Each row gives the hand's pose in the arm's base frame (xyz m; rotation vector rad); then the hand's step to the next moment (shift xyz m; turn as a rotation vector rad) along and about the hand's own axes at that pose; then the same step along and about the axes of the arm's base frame.
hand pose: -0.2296 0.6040 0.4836 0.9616 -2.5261 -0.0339
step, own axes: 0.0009 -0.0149 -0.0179 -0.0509 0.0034 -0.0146
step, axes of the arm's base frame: 0.0160 -0.0096 0.0140 0.0376 0.0370 -0.0060
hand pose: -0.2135 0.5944 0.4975 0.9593 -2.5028 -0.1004
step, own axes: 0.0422 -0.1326 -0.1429 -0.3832 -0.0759 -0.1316
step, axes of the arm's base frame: 0.1169 -0.1143 0.1143 0.3551 0.2037 -0.0483
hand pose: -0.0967 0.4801 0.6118 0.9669 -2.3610 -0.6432
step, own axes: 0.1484 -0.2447 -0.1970 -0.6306 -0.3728 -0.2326
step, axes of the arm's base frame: 0.1494 -0.3103 0.0455 0.7175 0.1741 -0.2135
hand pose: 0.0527 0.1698 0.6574 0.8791 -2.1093 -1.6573
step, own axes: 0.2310 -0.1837 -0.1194 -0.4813 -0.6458 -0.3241
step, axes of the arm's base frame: -0.0556 -0.2633 -0.1701 0.7316 -0.0284 -0.4665
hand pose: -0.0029 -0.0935 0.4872 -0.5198 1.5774 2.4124
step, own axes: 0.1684 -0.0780 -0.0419 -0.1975 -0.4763 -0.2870
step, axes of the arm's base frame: -0.1185 -0.0094 -0.1486 0.4039 -0.0672 -0.4249
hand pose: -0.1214 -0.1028 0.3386 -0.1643 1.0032 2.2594
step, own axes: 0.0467 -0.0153 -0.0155 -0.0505 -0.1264 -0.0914
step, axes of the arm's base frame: -0.0293 0.0207 -0.0370 0.1036 -0.0275 -0.1241
